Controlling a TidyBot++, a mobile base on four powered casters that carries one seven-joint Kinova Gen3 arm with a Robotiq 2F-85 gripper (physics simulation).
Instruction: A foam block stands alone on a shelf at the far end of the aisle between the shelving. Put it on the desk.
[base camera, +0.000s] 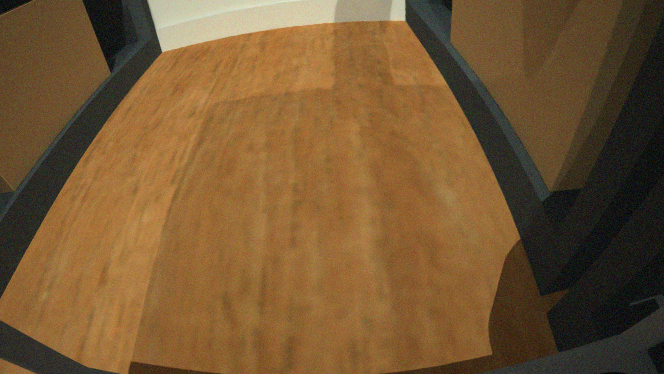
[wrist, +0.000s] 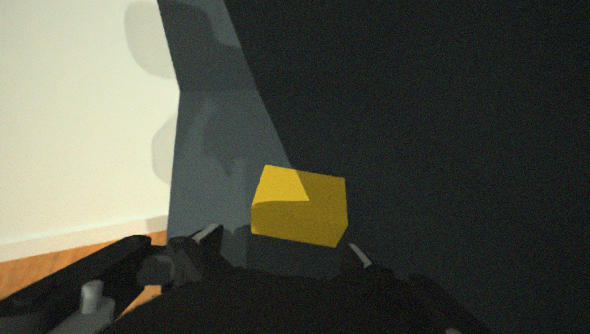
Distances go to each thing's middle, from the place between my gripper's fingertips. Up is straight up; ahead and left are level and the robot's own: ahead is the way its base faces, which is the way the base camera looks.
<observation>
Right now my hand is 6 cm short of the yellow foam block (wrist: 302, 206), 4 cm to the left of it and 4 cm above it.
</observation>
